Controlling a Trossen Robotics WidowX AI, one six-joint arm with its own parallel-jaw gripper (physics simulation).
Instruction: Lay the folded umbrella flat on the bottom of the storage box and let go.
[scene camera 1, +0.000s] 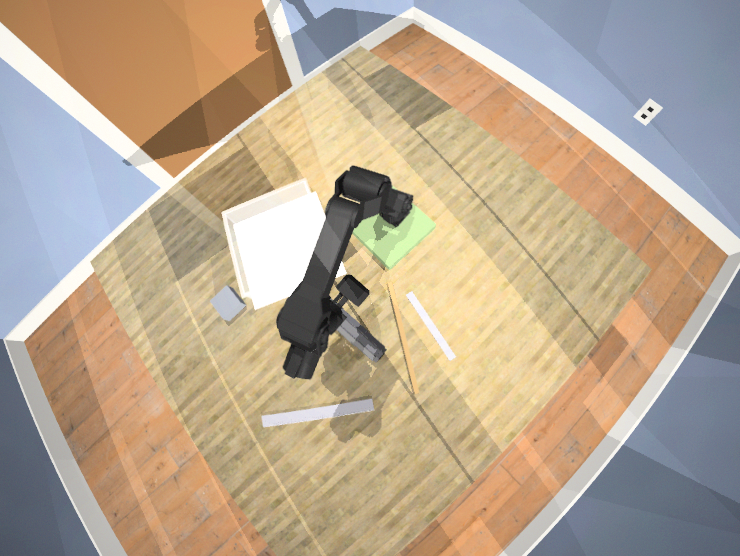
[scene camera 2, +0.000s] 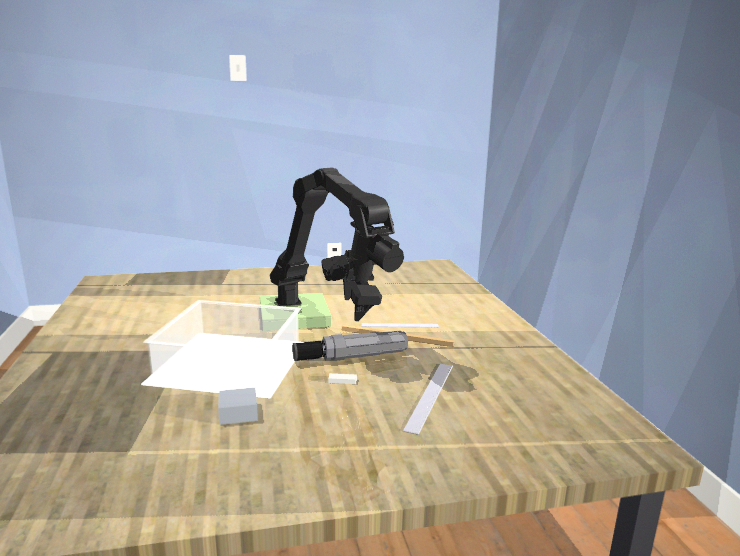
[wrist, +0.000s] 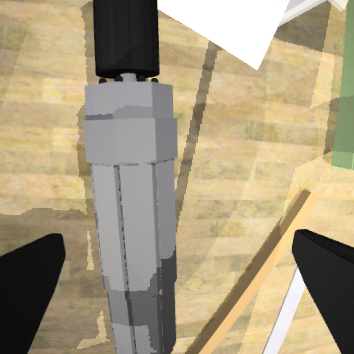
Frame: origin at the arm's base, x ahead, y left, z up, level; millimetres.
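Seen in the pictures: gripper, fingertip midpoint: (scene camera 2: 351, 310) (wrist: 179, 243); arm's base at its link origin: (scene camera 1: 394, 213) (scene camera 2: 288, 301).
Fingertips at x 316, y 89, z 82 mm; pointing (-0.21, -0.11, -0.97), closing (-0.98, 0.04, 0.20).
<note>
Offsets run from my fingertips to a thing's top centre.
The folded umbrella @(dx +10, dy -3, dz -58 mm) (scene camera 1: 360, 339) (scene camera 2: 366, 346) (wrist: 132, 200), with a grey body and black handle, lies on the table outside the box. Its handle end points toward the box. The storage box @(dx -45, dy -282, dz -18 mm) (scene camera 1: 266, 198) (scene camera 2: 248, 305) is translucent white, at left in both scene views. A flat white panel (scene camera 1: 278, 251) (scene camera 2: 227, 364) covers much of the view of its inside and reaches past its near side in scene view 2. My gripper (scene camera 2: 357, 310) (wrist: 179, 243) is open and empty above the umbrella. In the wrist view the umbrella is left of centre between the fingers, running lengthwise.
A grey block @(dx +187, dy -292, dz -80 mm) (scene camera 1: 227, 303) (scene camera 2: 238, 406) is near the panel. A small white block @(dx +122, dy -58, dz -104 mm) (scene camera 2: 342, 379) lies before the umbrella. A wooden stick @(dx -64, dy +144, dz -104 mm) (scene camera 1: 402, 334) (wrist: 259, 272) and a white strip @(dx -133, dy +182, dz -114 mm) (scene camera 1: 430, 325) (scene camera 2: 399, 325) lie beyond it; another strip @(dx +237, dy +101, dz -113 mm) (scene camera 1: 317, 412) (scene camera 2: 428, 399) lies nearer. The arm stands on a green base (scene camera 1: 412, 236) (scene camera 2: 314, 313).
</note>
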